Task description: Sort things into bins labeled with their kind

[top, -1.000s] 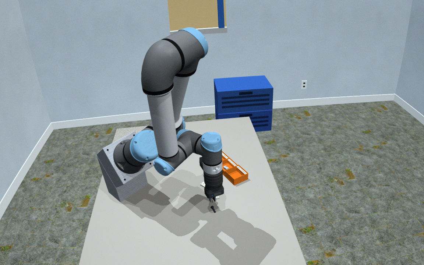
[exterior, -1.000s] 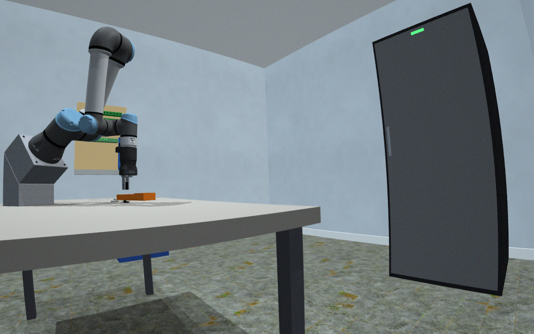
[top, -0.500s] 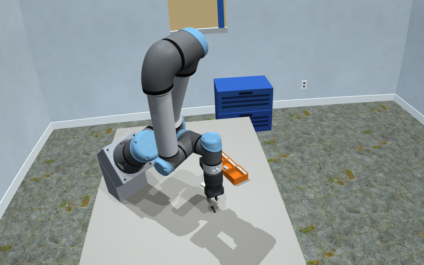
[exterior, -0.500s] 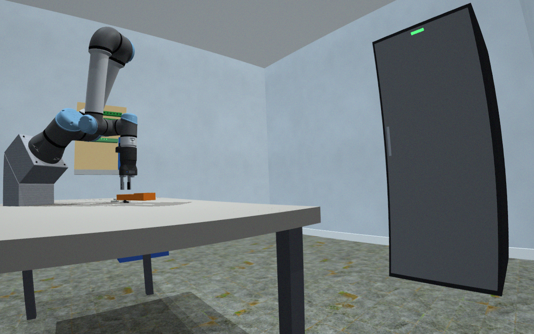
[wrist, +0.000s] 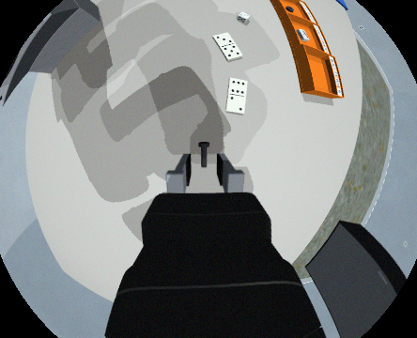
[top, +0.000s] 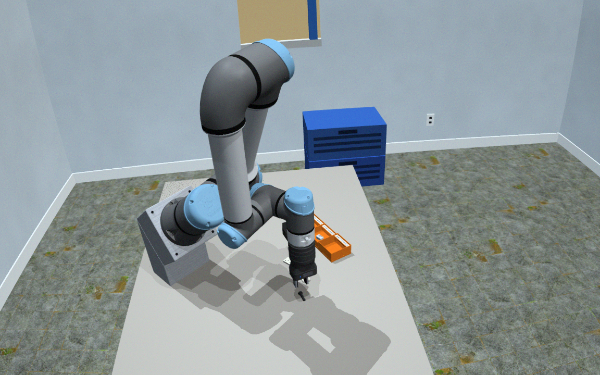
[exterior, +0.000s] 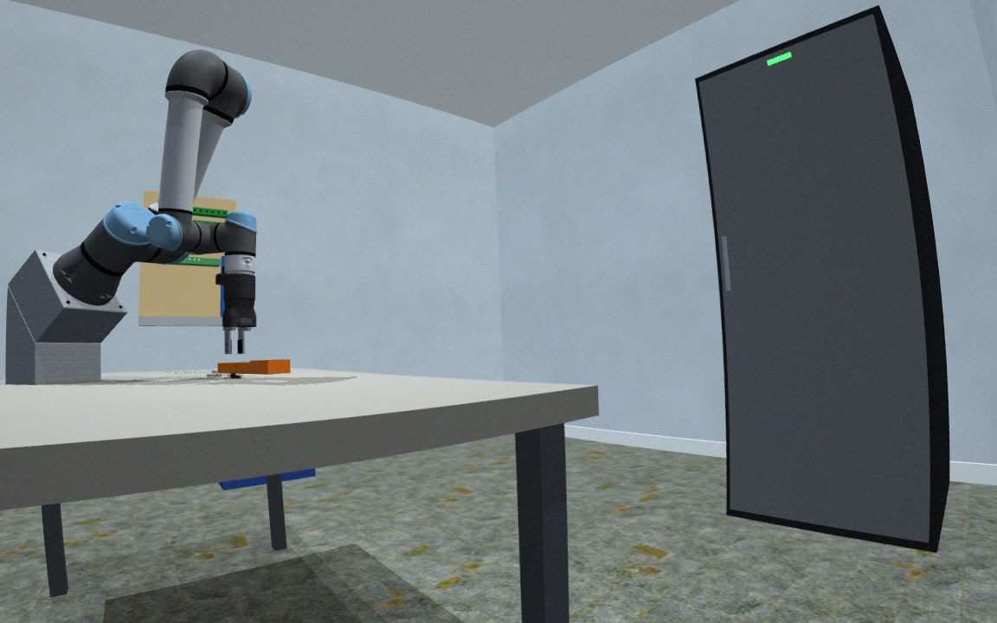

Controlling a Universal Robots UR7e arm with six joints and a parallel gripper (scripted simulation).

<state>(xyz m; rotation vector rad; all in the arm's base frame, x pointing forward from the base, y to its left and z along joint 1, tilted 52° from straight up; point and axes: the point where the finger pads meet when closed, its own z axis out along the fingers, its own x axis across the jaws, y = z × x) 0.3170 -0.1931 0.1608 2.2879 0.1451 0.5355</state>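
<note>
My gripper is now 7 cm above the black bolt. From my hand the other things lie so: white die (8 cm ahead, 24 cm to the left, 7 cm below); black nut (19 cm ahead, 31 cm to the left, 7 cm below); grey piece (19 cm ahead, 23 cm to the left, 6 cm below).
</note>
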